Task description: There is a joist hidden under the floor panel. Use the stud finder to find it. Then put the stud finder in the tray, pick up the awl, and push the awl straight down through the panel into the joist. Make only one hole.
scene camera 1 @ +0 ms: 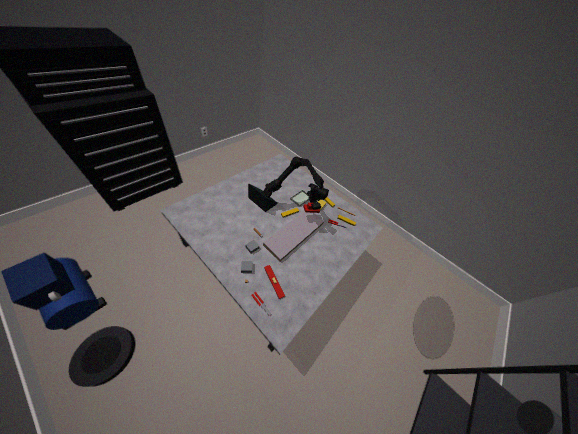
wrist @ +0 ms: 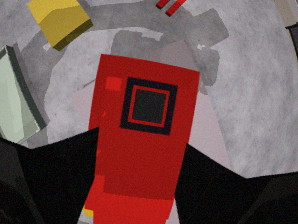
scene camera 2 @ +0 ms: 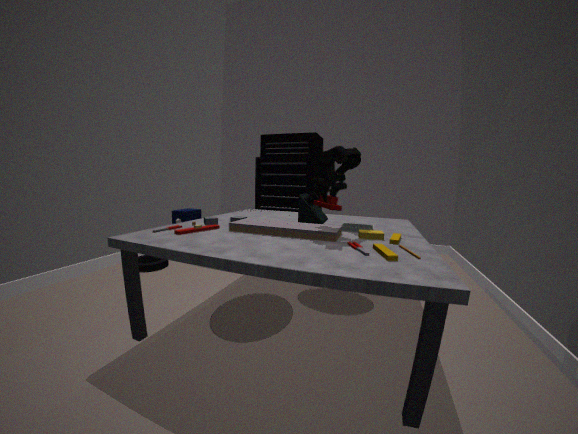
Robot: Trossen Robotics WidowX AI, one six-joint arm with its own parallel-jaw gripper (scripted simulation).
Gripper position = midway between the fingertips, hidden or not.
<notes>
In view: my gripper [wrist: 139,138] and a stud finder [wrist: 145,109].
</notes>
